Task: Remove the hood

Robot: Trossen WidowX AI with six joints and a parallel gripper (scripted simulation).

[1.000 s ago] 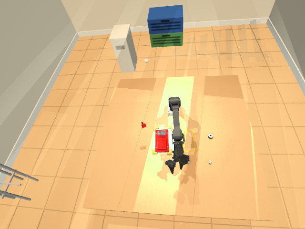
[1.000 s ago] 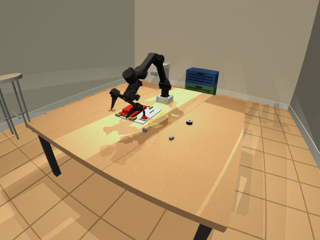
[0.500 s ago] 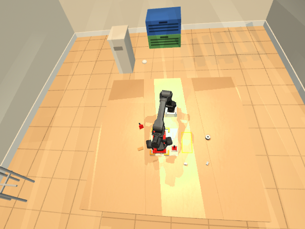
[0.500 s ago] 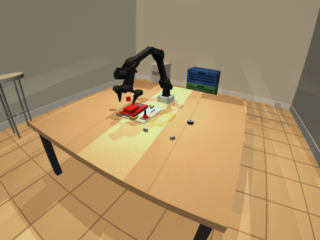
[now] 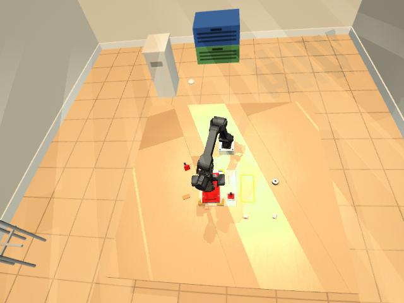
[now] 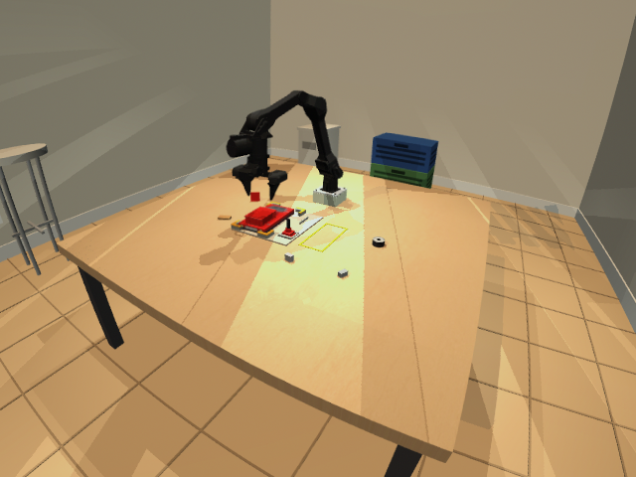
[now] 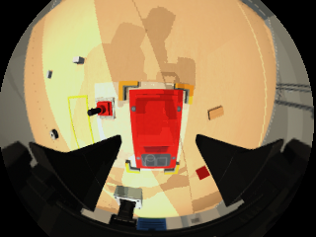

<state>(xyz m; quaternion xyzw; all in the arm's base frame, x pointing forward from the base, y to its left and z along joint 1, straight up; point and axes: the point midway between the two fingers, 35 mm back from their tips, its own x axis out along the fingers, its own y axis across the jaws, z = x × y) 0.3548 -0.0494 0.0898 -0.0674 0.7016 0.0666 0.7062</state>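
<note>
Now: the red hood 60 mm below my gripper tip. Also, from my gripper tip: tan piece 40 mm ahead, 150 mm to the right, 100 mm below; black-and-white wheel 140 mm behind, 380 mm to the left, 90 mm below.
</note>
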